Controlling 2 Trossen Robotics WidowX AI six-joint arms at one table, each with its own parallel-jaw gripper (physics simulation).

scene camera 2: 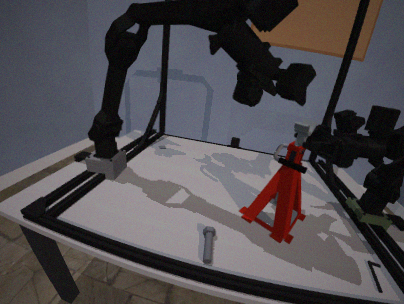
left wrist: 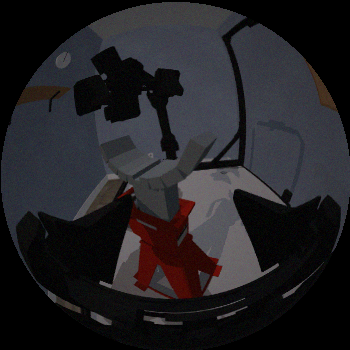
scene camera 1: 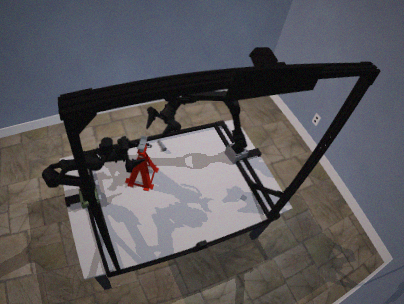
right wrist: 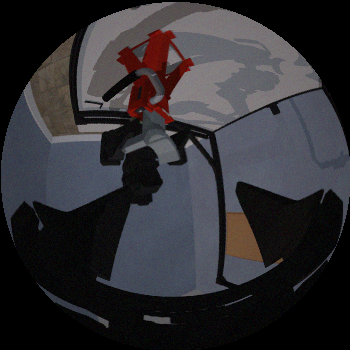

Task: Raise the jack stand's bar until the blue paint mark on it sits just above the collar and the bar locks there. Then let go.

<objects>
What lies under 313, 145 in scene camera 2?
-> My left gripper.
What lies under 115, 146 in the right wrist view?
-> My left gripper.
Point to a red jack stand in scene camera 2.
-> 287, 182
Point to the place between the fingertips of my right gripper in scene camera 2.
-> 288, 99
</objects>
